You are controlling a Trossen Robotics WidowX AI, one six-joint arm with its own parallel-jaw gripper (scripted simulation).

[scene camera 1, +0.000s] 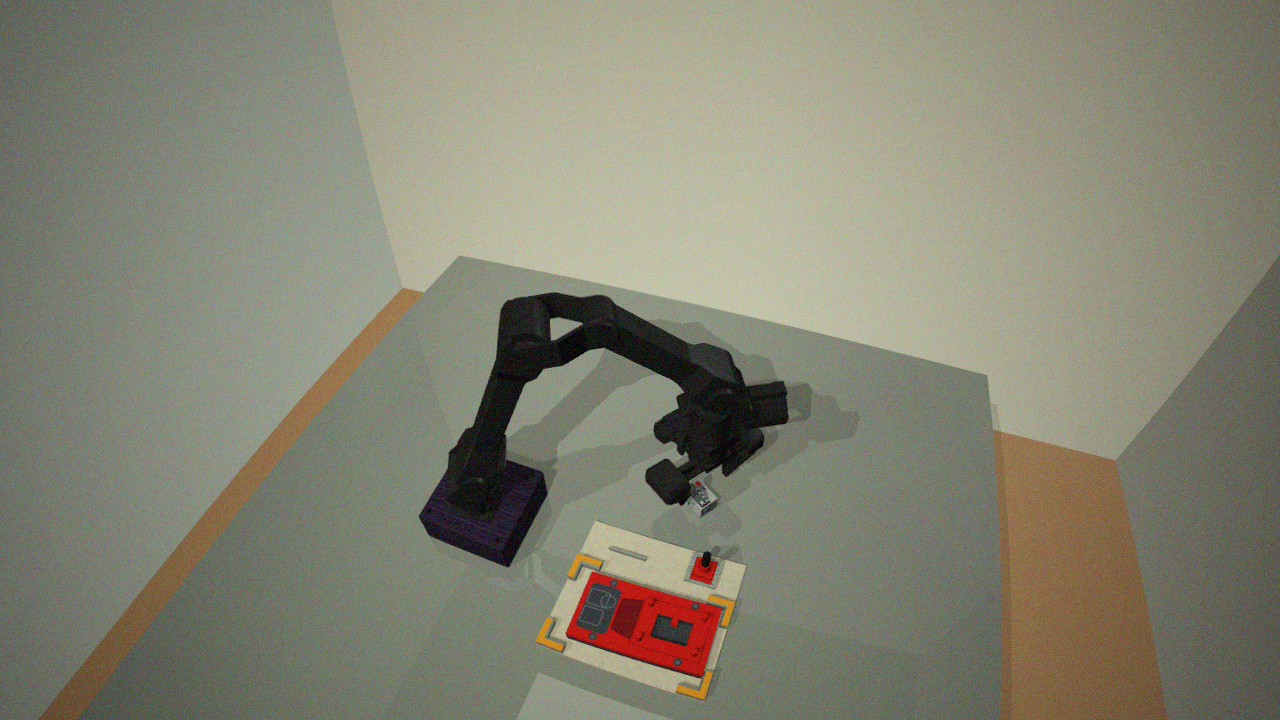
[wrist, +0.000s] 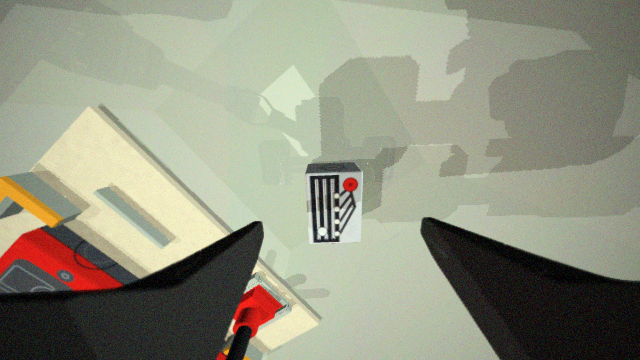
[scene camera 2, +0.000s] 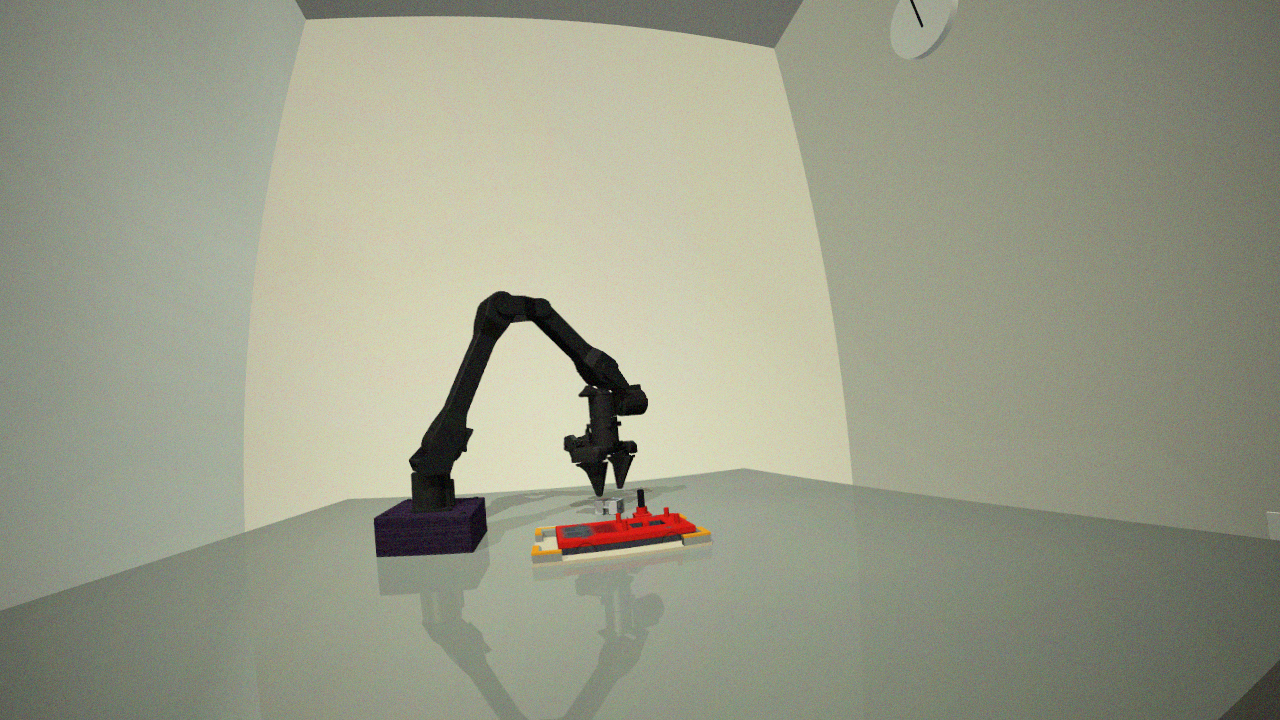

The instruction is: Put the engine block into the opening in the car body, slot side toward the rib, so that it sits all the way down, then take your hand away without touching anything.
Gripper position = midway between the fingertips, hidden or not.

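Observation:
Nothing is in my gripper [scene camera 1: 703, 488], and it is open. The wrist view shows me the gripper [wrist: 341, 226] too, and I find the gripper [scene camera 2: 610, 492] once more from the scene. There is a red car body [scene camera 1: 633, 621], and I can also see the body [scene camera 2: 617, 534] from another view. An engine block [wrist: 333, 190] is visible to me as well.

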